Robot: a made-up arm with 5 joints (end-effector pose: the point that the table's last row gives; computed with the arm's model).
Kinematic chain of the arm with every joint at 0, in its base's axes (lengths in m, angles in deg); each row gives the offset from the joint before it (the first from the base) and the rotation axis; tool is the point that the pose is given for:
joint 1: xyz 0 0 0.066 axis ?
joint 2: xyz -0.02 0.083 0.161 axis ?
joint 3: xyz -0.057 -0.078 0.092 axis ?
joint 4: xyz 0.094 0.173 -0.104 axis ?
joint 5: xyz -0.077 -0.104 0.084 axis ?
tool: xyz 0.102 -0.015 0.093
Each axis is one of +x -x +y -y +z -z.
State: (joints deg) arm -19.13 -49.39 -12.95 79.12 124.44
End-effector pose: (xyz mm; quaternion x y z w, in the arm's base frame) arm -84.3 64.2 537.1 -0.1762 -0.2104 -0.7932 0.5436
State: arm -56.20 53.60 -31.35 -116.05 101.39
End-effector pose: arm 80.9 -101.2 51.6 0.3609 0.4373 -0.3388 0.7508
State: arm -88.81 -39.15 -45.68 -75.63 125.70
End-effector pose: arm -121.5 -143.2 74.6 -0.1142 0.7774 -0.5069 0.3545
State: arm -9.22 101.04 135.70 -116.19 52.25
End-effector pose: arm -167.4 -185.8 377.8 -0.4059 0.7799 -0.4121 0.2393
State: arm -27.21 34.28 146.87 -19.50 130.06
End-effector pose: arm -36.6 71.0 346.9 -0.4322 0.0495 0.3120 0.8446
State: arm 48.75 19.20 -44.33 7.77 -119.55
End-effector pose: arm 180.6 104.3 358.8 -0.0594 0.2110 0.2157 0.9515
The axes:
joint 1: -z
joint 2: -x
joint 3: +z
joint 4: -x
joint 5: -z

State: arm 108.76 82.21 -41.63 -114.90 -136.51
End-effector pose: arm 5.3 100.9 242.6 -0.4378 -0.0320 0.2664 0.8581
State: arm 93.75 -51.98 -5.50 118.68 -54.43
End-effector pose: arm 292.1 -63.2 383.9 -0.1045 0.5412 -0.2844 0.7844
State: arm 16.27 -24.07 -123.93 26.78 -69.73
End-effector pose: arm 19.7 -238.3 256.8 0.2503 0.2847 -0.5006 0.7782
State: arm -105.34 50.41 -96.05 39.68 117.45
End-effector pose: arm -248.8 2.7 420.9 0.2374 -0.4153 -0.7859 0.3918
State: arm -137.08 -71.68 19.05 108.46 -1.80
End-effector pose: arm -33.6 -164.4 541.9 0.0347 -0.3507 0.8762 0.3288
